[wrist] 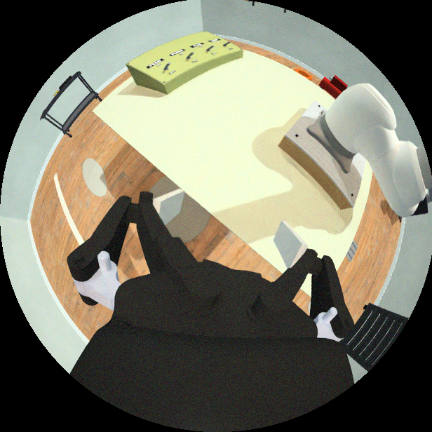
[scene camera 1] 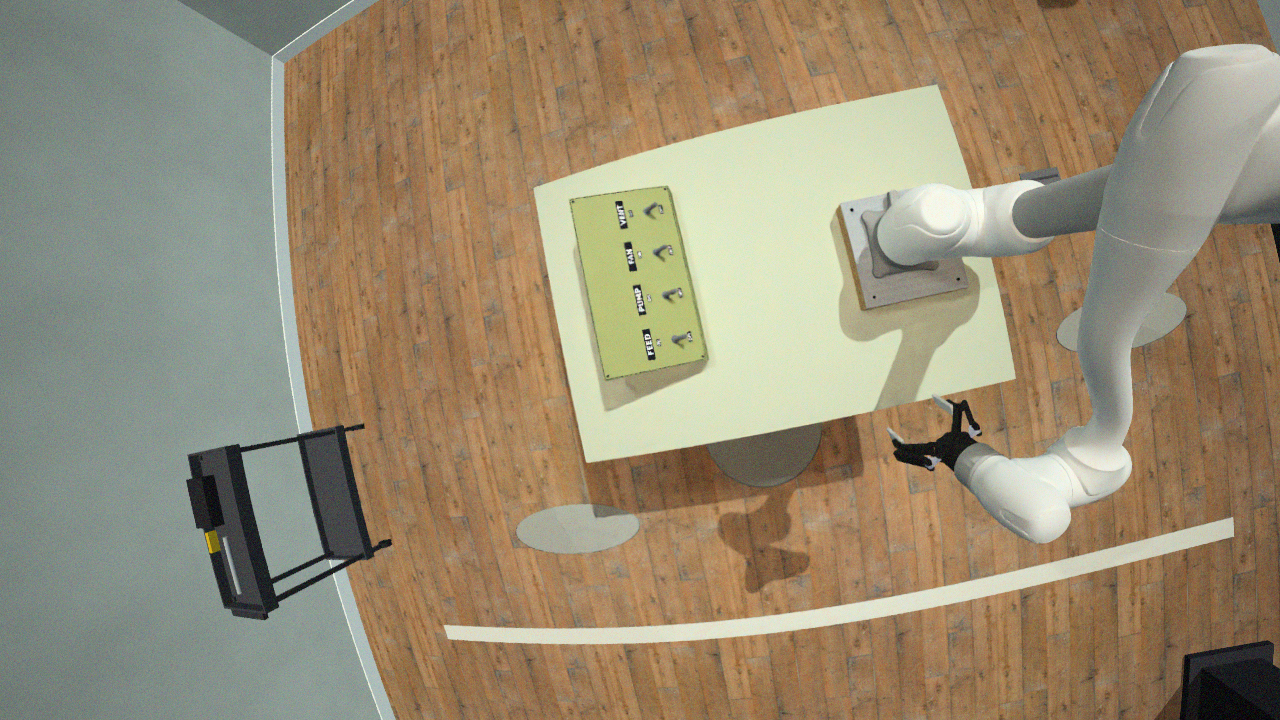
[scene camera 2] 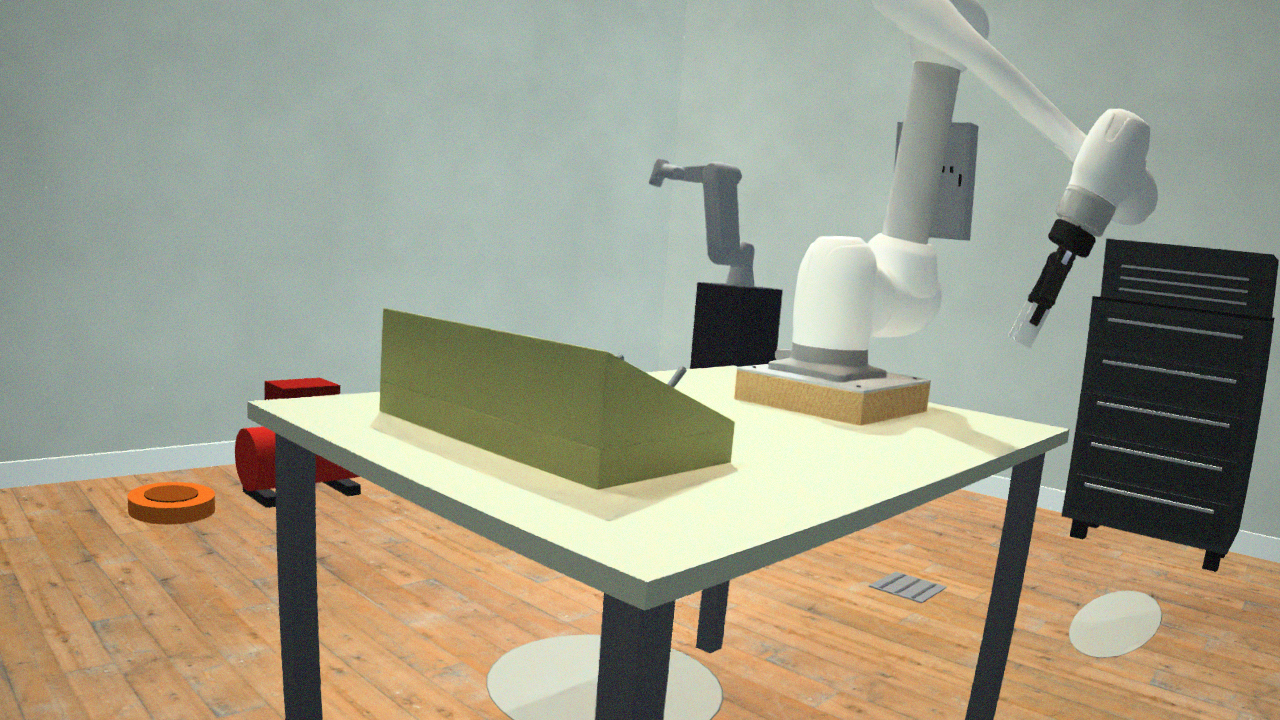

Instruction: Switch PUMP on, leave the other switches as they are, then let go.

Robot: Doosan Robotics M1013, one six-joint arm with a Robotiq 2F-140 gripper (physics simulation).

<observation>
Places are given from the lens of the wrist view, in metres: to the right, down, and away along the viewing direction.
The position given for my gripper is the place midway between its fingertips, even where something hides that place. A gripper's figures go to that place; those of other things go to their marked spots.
my gripper (wrist: 230, 215): 0.02, 0.00, 0.20
sloped switch panel (wrist: 148, 69): -0.27, -0.56, 0.33
</observation>
